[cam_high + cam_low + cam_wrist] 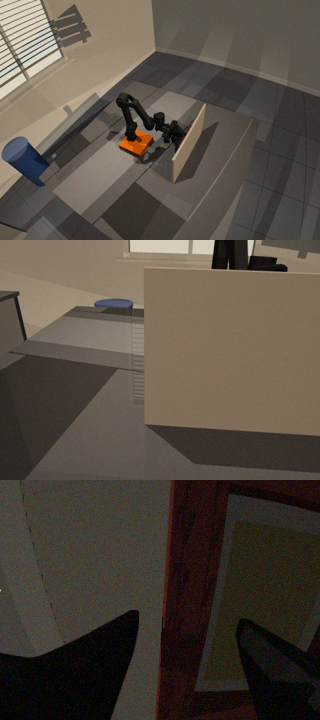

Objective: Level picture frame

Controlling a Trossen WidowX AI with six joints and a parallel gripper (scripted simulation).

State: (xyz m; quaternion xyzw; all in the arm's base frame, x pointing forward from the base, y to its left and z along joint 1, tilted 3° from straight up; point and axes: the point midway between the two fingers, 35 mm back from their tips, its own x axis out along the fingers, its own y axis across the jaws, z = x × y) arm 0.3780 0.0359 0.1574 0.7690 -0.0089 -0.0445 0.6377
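Right now the picture frame is 1 cm ahead of my gripper tip, 1 cm to the left of it and 5 cm below it. From my gripper tip the other things lie so: beige wall panel: 2 cm ahead, 6 cm below.
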